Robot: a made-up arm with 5 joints.
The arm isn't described. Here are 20 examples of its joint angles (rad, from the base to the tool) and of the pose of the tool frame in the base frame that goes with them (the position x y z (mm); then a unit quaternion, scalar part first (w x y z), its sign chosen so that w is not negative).
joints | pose
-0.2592 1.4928 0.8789 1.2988 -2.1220 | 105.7 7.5 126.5 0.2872 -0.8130 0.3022 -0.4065
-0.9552 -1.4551 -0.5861 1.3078 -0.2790 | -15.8 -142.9 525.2 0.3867 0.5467 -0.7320 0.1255
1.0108 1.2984 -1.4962 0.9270 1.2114 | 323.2 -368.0 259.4 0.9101 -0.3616 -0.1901 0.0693
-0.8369 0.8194 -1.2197 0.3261 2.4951 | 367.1 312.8 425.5 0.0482 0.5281 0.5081 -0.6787
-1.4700 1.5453 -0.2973 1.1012 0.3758 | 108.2 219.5 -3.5 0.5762 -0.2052 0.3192 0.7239
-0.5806 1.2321 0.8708 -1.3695 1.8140 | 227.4 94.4 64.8 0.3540 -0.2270 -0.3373 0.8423
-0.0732 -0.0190 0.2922 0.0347 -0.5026 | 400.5 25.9 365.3 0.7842 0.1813 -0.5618 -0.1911
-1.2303 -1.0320 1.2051 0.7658 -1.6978 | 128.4 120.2 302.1 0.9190 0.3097 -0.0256 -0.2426
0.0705 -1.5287 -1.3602 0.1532 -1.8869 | -293.3 30.0 372.1 0.2958 -0.6707 0.4976 -0.4638
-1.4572 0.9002 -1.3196 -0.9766 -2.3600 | 127.8 366.2 476.9 0.0776 0.9316 0.3529 -0.0400
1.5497 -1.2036 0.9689 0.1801 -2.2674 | 94.7 -129.0 411.4 0.2435 -0.2715 0.6735 0.6430
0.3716 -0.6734 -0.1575 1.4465 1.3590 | 210.8 -44.3 519.9 0.7921 -0.3426 -0.3065 0.4017
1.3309 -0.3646 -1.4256 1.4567 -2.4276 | 97.6 -22.7 633.0 0.1895 -0.4415 0.6847 0.5481
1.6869 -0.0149 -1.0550 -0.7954 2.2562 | 76.6 -132.1 658.4 0.1418 0.9199 -0.3636 0.0378
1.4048 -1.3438 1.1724 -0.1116 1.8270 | 111.2 -114.4 393.8 0.5899 -0.7996 0.0166 0.1115
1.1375 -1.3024 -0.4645 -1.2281 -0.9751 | -6.8 214.2 532.9 0.3076 0.0430 0.7558 -0.5765
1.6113 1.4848 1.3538 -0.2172 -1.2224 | 93.2 28.4 132.7 0.1118 0.0849 0.4942 -0.8579
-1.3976 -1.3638 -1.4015 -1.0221 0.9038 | 24.2 -352.7 354.6 0.3848 -0.1195 0.4299 0.8080
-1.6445 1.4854 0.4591 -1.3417 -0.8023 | 71.4 197.5 15.1 0.8164 0.4413 -0.1477 0.3420
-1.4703 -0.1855 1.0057 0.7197 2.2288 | 103.4 172.3 235.5 0.2516 0.0054 0.0145 -0.9677
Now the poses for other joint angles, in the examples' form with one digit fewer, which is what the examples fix.
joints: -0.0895 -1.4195 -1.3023 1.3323 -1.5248
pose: -204 -23 459 0.067 0.736 -0.671 -0.061
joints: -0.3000 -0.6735 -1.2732 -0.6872 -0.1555
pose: -82 -50 619 0.506 -0.215 0.835 0.024
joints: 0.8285 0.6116 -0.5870 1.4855 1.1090
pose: 329 -257 308 0.993 -0.025 -0.018 0.116
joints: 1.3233 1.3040 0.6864 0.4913 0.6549
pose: 113 -81 47 0.841 0.362 0.251 -0.315
